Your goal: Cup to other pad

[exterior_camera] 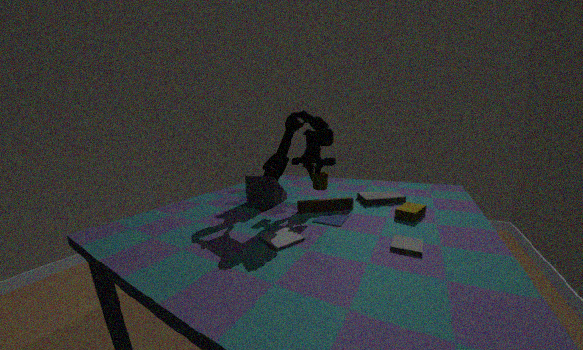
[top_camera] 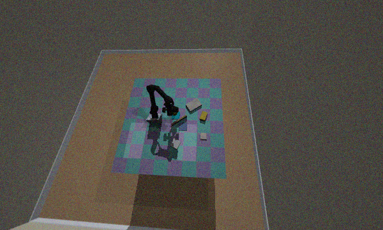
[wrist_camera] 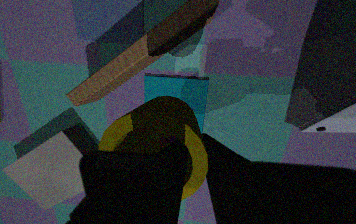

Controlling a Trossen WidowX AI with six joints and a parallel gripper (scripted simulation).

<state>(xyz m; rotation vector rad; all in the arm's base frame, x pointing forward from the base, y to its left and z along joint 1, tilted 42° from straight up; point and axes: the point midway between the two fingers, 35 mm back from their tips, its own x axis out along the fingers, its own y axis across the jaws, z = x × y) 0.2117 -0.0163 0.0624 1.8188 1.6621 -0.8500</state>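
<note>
The teal pad is 110 mm below my gripper tip and 30 mm ahead of it. The rest, counted from my gripper tip: blue-grey pad: 160 mm to the right, 110 mm below, 110 mm ahead; then grey slab: 280 mm ahead, 110 mm to the left, 90 mm below; then long brown block: 90 mm below, 80 mm to the right, 70 mm ahead.
</note>
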